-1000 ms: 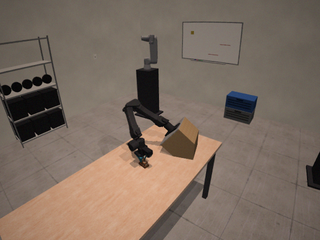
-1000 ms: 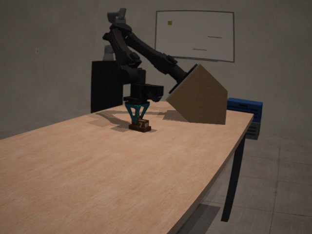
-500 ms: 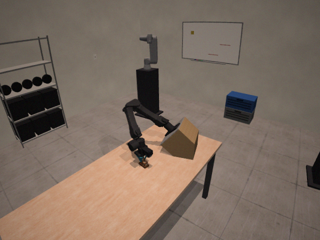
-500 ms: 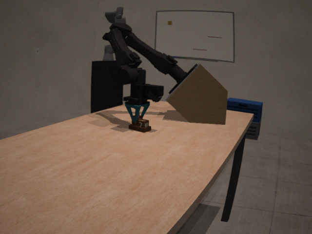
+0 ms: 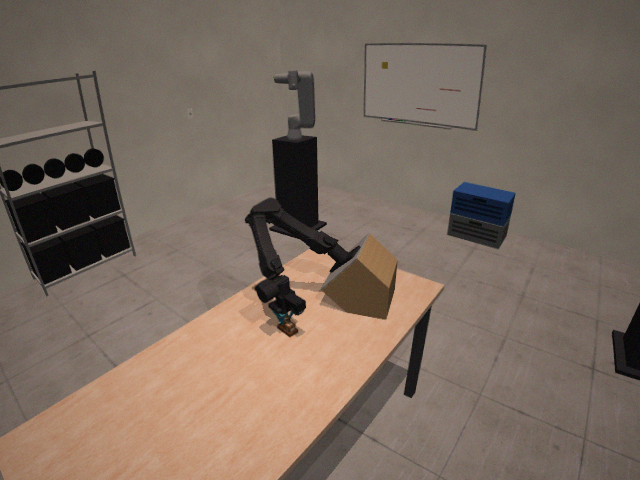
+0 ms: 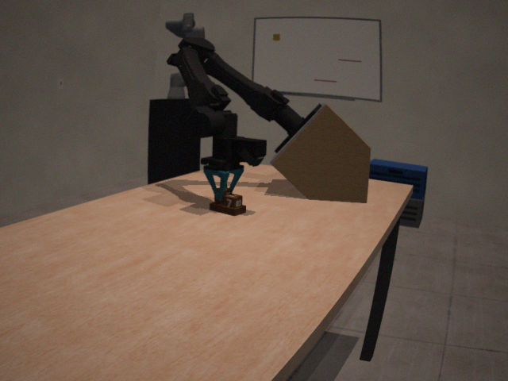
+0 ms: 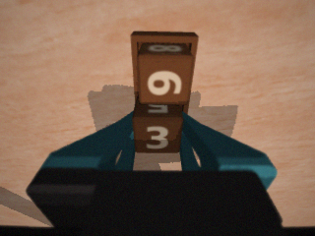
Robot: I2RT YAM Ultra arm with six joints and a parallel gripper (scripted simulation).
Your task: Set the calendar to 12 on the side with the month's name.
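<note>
Right now my hand is 30 mm above the dark brown calendar tray, 20 mm to the right of it and 10 mm short of it. Also, from my hand: cube: 30 mm to the left, 10 mm below, 10 mm ahead.
</note>
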